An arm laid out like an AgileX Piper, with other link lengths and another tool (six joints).
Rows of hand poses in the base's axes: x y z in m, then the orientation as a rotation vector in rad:
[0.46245 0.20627 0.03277 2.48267 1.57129 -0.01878]
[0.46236 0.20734 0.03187 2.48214 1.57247 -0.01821]
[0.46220 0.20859 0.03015 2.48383 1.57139 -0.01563]
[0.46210 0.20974 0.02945 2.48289 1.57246 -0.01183]
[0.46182 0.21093 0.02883 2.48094 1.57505 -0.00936]
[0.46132 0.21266 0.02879 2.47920 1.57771 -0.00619]
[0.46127 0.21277 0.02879 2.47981 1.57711 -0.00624]
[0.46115 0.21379 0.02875 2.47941 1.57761 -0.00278]
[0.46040 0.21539 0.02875 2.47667 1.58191 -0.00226]
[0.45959 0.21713 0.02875 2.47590 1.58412 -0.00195]
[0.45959 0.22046 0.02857 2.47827 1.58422 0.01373]
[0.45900 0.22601 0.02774 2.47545 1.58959 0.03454]
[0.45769 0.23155 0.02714 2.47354 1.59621 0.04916]
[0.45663 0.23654 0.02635 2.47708 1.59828 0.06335]
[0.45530 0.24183 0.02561 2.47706 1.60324 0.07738]
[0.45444 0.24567 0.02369 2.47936 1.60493 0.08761]
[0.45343 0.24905 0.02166 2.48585 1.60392 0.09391]
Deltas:
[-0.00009 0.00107 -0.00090 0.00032 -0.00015 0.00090]
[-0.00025 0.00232 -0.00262 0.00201 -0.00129 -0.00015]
[-0.00035 0.00347 -0.00332 0.00313 -0.00349 0.00106]
[-0.00063 0.00466 -0.00394 0.00369 -0.00484 0.00341]
[-0.00113 0.00639 -0.00398 0.00468 -0.00648 0.00577]
[-0.00118 0.00650 -0.00398 0.00486 -0.00640 0.00520]
[-0.00130 0.00752 -0.00402 0.00602 -0.00837 0.00587]
[-0.00205 0.00912 -0.00402 0.00604 -0.00836 0.00934]
[-0.00286 0.01086 -0.00402 0.00653 -0.00811 0.01089]
[-0.00286 0.01419 -0.00420 0.01397 -0.01599 0.01115]
[-0.00345 0.01974 -0.00503 0.02184 -0.02709 0.01664]
[-0.00476 0.02528 -0.00563 0.02870 -0.03383 0.02207]
[-0.00582 0.03027 -0.00642 0.03746 -0.03954 0.02290]
[-0.00715 0.03556 -0.00716 0.04486 -0.04562 0.02664]
[-0.00801 0.03940 -0.00908 0.05113 -0.04970 0.02743]
[-0.00902 0.04278 -0.01111 0.05778 -0.05074 0.02490]

